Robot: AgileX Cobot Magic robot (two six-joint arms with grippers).
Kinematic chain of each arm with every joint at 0, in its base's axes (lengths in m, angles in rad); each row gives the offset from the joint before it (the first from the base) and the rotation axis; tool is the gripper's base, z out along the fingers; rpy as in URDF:
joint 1: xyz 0 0 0.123 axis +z
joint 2: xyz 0 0 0 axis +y
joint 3: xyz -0.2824 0 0.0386 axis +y
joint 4: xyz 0.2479 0 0.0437 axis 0.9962 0 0.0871
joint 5: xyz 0 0 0 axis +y
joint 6: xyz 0.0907 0 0.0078 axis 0.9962 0 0.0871
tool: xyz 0 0 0 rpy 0 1.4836 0
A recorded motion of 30 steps. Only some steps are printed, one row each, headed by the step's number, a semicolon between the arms.
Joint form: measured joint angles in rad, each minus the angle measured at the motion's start. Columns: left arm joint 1, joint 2, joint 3, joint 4, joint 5, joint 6; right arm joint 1, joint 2, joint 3, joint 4, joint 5, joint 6.
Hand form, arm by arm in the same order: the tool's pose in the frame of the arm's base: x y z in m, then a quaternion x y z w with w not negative. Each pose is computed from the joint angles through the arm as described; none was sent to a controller.
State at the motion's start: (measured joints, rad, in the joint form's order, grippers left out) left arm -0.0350 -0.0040 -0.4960 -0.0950 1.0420 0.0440; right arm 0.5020 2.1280 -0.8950 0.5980 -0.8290 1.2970
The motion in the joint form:
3: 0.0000 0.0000 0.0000 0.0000 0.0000 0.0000; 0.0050 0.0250 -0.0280 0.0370 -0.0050 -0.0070
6: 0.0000 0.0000 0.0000 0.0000 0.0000 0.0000; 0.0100 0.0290 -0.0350 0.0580 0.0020 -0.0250
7: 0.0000 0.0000 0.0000 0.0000 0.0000 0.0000; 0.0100 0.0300 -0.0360 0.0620 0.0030 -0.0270
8: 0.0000 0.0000 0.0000 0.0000 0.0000 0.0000; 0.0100 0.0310 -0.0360 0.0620 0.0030 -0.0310
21: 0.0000 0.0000 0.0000 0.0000 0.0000 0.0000; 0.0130 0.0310 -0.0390 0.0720 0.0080 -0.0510
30: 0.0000 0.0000 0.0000 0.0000 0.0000 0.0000; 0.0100 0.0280 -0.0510 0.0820 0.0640 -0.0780
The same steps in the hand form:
3: -0.0047 -0.0073 0.2779 0.03485 0.84665 -0.04508 0.52910; 0.3571 0.1527 0.0854 0.57534 0.59236 0.39931 0.39829
6: -0.0047 -0.0073 0.2779 0.03485 0.84665 -0.04508 0.52910; 0.3574 0.1540 0.0843 0.57726 0.59374 0.39373 0.39902
7: -0.0047 -0.0073 0.2779 0.03485 0.84665 -0.04508 0.52910; 0.3575 0.1539 0.0840 0.57833 0.59340 0.39260 0.39910
8: -0.0047 -0.0073 0.2779 0.03485 0.84665 -0.04508 0.52910; 0.3575 0.1539 0.0836 0.57722 0.59482 0.39140 0.39976
21: -0.0047 -0.0073 0.2779 0.03485 0.84665 -0.04508 0.52910; 0.3575 0.1548 0.0836 0.57463 0.59896 0.38689 0.40170
30: -0.0047 -0.0073 0.2779 0.03485 0.84665 -0.04508 0.52910; 0.3587 0.1562 0.0825 0.57710 0.61272 0.37505 0.38843

